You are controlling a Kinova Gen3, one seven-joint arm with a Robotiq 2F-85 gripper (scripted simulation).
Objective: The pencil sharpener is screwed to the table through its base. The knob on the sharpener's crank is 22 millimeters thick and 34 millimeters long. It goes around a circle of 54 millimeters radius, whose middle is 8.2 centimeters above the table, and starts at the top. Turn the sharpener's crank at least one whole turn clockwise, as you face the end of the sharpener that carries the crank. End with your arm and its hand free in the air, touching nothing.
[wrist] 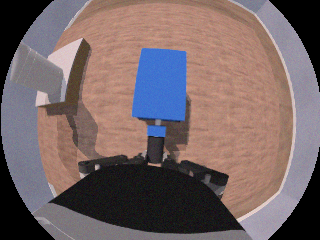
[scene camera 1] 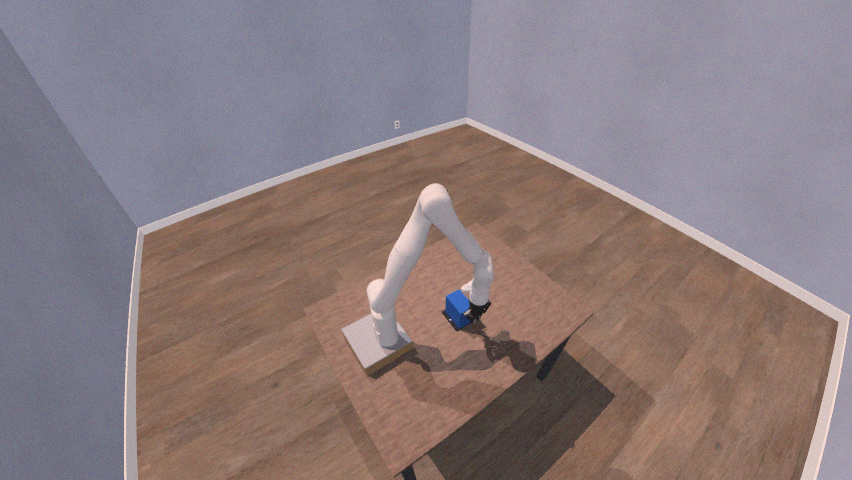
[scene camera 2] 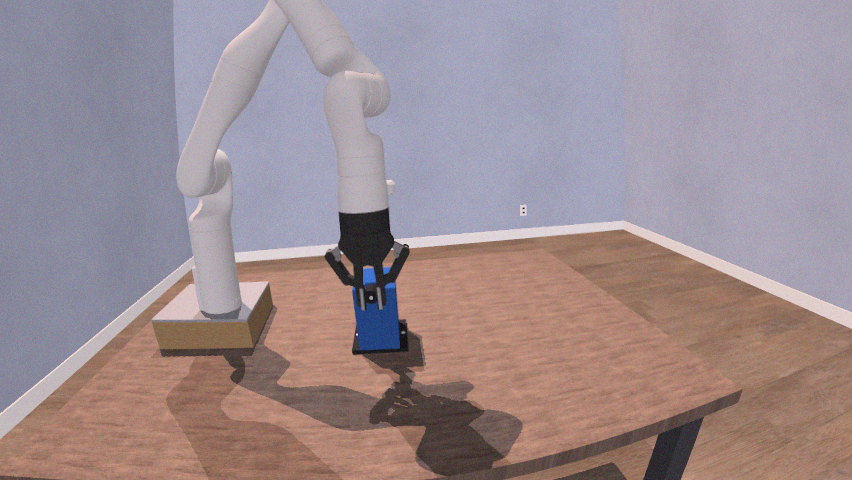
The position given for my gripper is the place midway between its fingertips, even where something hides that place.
I see my gripper (scene camera 2: 372, 308).
My gripper shows as well in the wrist view (wrist: 154, 157).
